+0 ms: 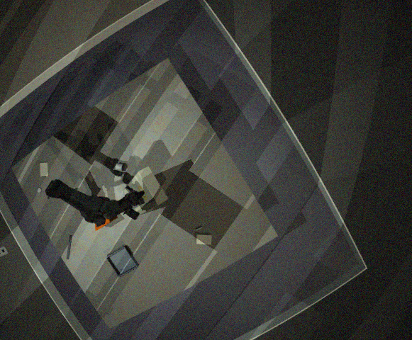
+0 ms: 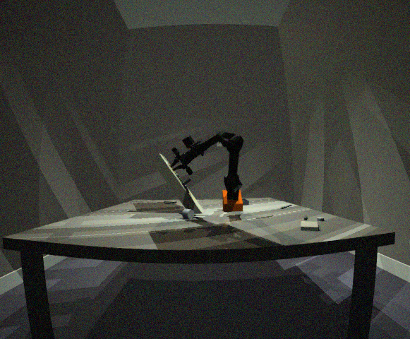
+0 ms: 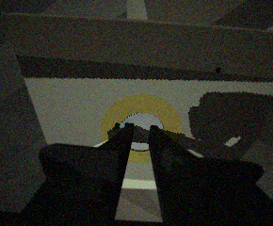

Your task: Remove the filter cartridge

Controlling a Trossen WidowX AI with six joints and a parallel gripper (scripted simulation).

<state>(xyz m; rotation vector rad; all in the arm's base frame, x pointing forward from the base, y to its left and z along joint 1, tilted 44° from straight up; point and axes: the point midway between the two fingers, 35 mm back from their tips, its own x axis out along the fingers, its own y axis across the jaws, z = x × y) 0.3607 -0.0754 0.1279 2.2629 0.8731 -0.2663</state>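
Now: the round filter cartridge 10 mm below my gripper tip and 10 mm ahead of it. The rest, counted from my gripper tip: service panel: 80 mm below, 40 mm behind; then tray: 410 mm behind, 330 mm to the right, 240 mm below.
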